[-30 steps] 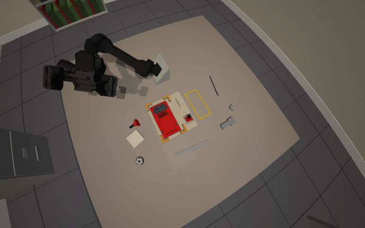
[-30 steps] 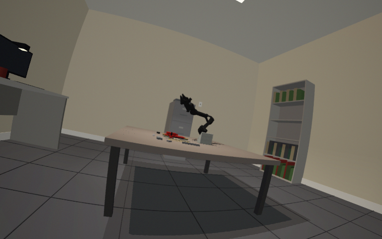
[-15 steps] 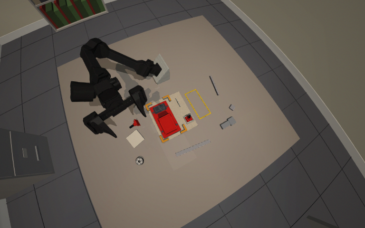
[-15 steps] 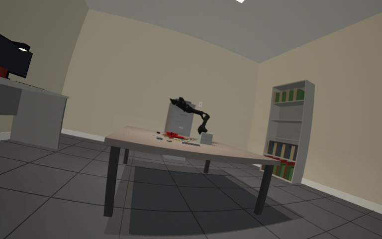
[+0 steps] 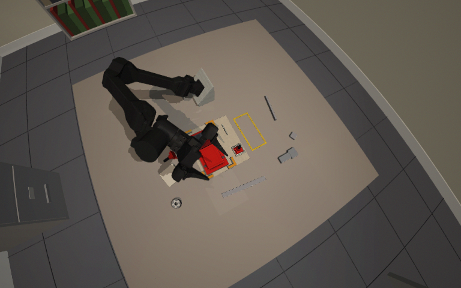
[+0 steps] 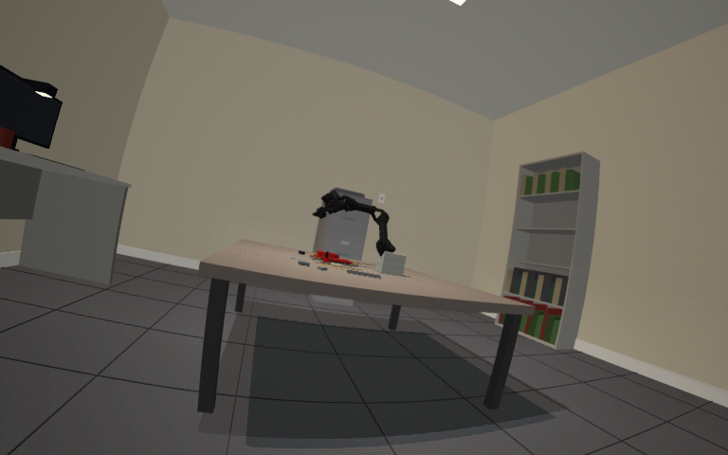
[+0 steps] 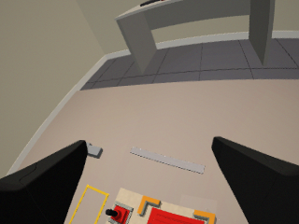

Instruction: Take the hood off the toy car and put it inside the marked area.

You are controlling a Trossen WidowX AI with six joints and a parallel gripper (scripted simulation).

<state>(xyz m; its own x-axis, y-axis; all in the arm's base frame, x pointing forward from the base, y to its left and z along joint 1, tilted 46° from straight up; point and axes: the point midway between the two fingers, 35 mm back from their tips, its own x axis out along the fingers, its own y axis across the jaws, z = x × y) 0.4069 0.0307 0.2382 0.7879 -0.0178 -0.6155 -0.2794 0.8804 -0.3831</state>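
My gripper tip is now 220 mm above the red hood, 90 mm past it and 20 mm to the right of it. The rest, counted from my gripper tip: beige tile (250 mm below, 180 mm to the right, 120 mm behind); grey ruler (260 mm below, 90 mm ahead, 80 mm to the left); wheel (250 mm below, 210 mm to the right).
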